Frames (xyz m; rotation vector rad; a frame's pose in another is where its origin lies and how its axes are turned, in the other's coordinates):
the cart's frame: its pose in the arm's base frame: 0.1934 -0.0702 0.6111 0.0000 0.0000 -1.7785
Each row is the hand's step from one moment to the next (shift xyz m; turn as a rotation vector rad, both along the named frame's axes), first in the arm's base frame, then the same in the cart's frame.
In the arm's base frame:
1: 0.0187 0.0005 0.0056 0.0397 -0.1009 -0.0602
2: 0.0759 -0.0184 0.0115 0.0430 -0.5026 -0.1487
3: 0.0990 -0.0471 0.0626 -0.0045 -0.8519 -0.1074
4: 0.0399 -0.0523 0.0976 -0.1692 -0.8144 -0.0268
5: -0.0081 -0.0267 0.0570 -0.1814 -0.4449 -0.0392
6: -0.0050 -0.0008 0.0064 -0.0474 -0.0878 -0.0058
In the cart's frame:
1: -0.0043 0.0182 0.0056 0.0905 0.0597 -0.0602
2: 0.0024 0.0781 0.0115 0.4829 0.1457 -0.1487
3: 0.0257 0.1066 0.0626 0.8345 0.1713 -0.1074
4: 0.0429 0.0498 0.0976 0.8318 0.0024 -0.0268
5: 0.0278 -0.0024 0.0570 0.4727 -0.0858 -0.0392
6: 0.0018 -0.0047 0.0064 0.0957 -0.0283 -0.0058

